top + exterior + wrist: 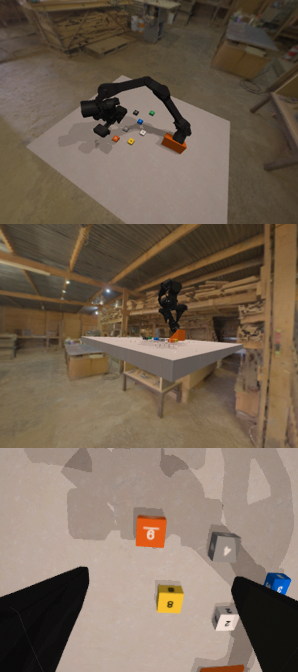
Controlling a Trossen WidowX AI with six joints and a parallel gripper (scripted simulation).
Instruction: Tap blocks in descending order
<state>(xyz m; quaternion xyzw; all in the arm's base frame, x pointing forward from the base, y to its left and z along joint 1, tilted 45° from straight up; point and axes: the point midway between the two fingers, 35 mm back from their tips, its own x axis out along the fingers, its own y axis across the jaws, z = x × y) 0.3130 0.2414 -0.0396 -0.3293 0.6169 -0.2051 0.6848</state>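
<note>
Now: the orange block 12 cm below my gripper tip. From my gripper tip the other things lie so: white block: 11 cm behind, 14 cm to the right, 12 cm below; yellow block: 9 cm behind, 4 cm to the right, 12 cm below; grey block: 9 cm to the right, 12 cm below.
</note>
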